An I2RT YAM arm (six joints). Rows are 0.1 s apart.
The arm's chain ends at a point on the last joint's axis. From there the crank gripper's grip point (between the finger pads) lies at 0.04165 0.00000 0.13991 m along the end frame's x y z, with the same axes.
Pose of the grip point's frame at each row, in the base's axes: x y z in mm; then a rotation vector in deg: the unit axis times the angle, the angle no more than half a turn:
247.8, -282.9, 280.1, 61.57, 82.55, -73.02
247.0, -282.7, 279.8, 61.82, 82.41, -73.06
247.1, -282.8, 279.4, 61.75, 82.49, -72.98
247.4, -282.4, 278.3, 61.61, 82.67, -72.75
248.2, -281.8, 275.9, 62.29, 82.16, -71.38
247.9, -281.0, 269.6, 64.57, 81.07, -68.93
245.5, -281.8, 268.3, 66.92, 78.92, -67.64
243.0, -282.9, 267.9, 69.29, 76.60, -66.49
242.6, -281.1, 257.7, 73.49, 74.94, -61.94
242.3, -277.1, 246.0, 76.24, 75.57, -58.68
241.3, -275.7, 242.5, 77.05, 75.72, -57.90
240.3, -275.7, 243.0, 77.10, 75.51, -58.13
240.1, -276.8, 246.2, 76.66, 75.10, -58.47
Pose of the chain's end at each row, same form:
245.7, -145.4, 329.0, 61.57, 82.55, -73.02
245.3, -145.2, 328.8, 61.82, 82.41, -73.06
245.1, -145.3, 328.5, 61.75, 82.49, -72.98
244.9, -145.0, 327.6, 61.61, 82.67, -72.75
243.9, -144.8, 326.2, 62.29, 82.16, -71.38
241.7, -145.2, 322.7, 64.57, 81.07, -68.93
239.6, -146.2, 322.0, 66.92, 78.92, -67.64
237.7, -147.4, 322.0, 69.29, 76.60, -66.49
233.9, -148.3, 317.6, 73.49, 74.94, -61.94
230.9, -147.5, 312.3, 76.24, 75.57, -58.68
229.5, -147.1, 310.5, 77.05, 75.72, -57.90
229.0, -146.8, 310.7, 77.10, 75.51, -58.13
228.8, -147.2, 312.5, 76.66, 75.10, -58.47

